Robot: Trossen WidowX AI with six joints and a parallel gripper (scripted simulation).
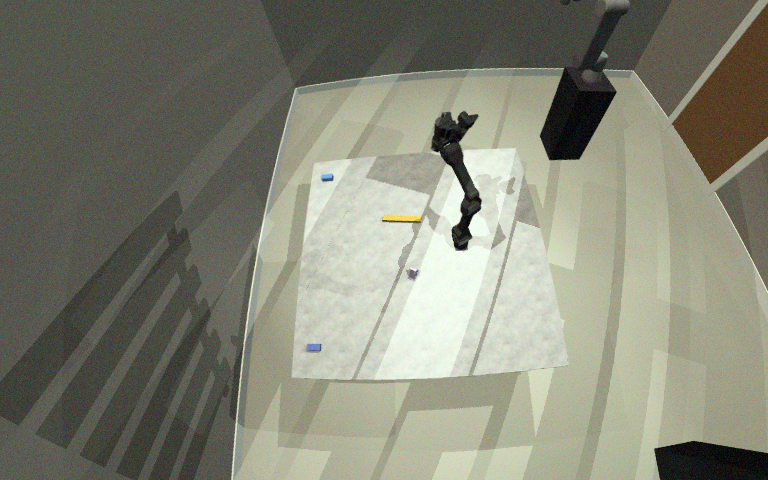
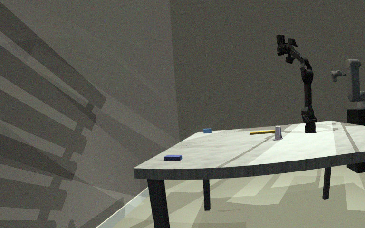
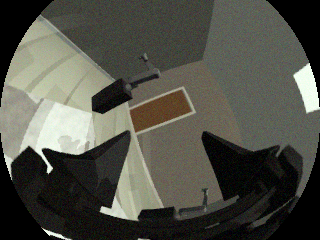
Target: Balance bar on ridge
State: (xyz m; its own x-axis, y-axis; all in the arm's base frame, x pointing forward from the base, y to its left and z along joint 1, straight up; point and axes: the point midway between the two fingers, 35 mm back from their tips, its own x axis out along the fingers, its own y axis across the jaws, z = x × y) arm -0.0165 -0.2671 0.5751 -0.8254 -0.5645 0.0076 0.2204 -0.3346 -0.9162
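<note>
Right now my gripper tip is 57 cm above the yellow bar, 34 cm short of it and 11 cm to the right of it.
</note>
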